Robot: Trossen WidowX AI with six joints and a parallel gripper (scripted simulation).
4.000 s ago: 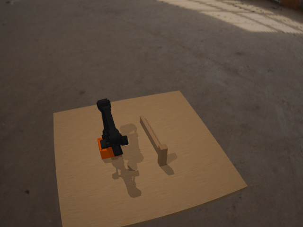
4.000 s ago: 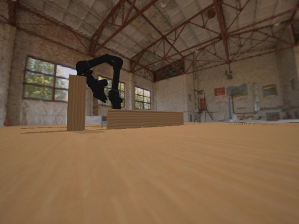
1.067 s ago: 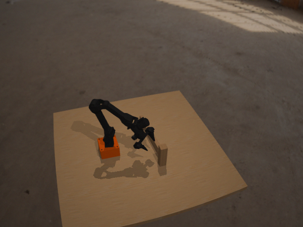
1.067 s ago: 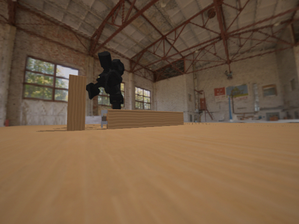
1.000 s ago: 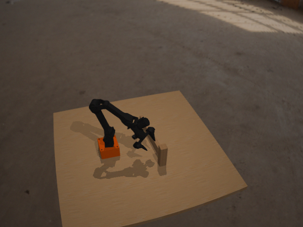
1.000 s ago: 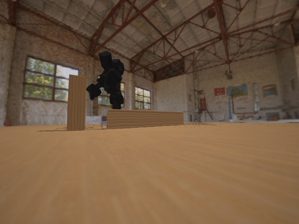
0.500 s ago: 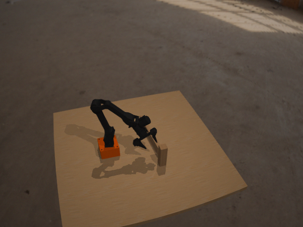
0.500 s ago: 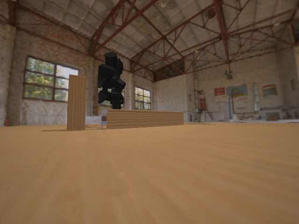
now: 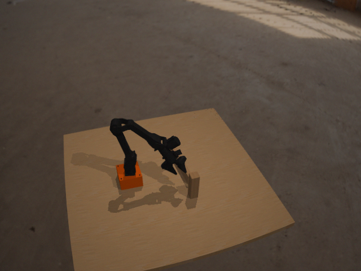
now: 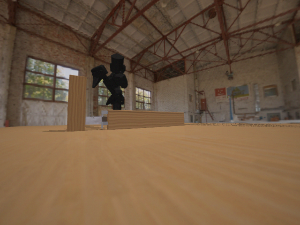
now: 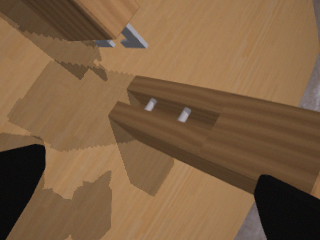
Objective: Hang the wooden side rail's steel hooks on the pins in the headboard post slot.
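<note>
My gripper tip is now 7 cm to the left of the headboard post, 6 cm short of it and 4 cm above it.
</note>
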